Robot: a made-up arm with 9 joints.
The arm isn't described. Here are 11 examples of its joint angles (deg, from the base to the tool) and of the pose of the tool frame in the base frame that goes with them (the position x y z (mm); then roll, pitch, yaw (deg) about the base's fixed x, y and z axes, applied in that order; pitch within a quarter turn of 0, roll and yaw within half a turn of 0).
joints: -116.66 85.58 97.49 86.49 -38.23 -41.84 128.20 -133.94 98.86
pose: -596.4 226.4 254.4 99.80 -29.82 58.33
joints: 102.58 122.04 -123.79 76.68 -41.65 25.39 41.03 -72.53 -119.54
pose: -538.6 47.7 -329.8 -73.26 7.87 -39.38
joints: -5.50 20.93 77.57 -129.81 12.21 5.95 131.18 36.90 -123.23
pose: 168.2 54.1 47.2 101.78 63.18 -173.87
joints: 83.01 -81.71 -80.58 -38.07 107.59 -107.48 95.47 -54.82 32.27
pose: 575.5 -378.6 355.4 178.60 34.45 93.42
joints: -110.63 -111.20 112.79 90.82 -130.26 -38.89 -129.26 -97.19 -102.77
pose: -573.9 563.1 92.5 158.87 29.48 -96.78
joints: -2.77 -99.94 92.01 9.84 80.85 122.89 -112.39 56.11 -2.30
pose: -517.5 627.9 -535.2 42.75 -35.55 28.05
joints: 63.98 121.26 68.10 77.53 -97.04 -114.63 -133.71 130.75 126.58
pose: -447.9 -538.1 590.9 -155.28 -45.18 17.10
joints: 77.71 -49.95 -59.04 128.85 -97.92 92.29 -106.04 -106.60 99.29
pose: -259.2 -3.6 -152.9 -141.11 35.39 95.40
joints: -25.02 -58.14 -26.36 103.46 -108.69 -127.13 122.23 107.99 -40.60
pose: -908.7 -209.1 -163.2 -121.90 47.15 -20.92
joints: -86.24 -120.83 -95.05 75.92 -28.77 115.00 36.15 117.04 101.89
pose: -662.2 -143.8 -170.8 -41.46 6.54 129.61
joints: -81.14 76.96 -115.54 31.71 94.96 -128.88 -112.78 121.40 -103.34
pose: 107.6 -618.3 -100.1 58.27 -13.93 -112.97
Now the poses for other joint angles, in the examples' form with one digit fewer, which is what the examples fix.
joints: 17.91 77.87 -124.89 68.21 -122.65 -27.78 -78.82 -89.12 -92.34
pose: -509 0 736 58.2 23.1 -169.9
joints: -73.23 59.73 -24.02 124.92 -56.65 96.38 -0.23 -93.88 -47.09
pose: -508 123 -313 -79.3 18.9 77.2
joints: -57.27 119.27 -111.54 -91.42 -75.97 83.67 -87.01 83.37 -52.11
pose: -1411 -406 488 137.9 -16.3 33.4
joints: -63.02 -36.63 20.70 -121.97 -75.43 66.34 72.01 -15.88 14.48
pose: -470 353 121 -120.2 -48.8 -74.0
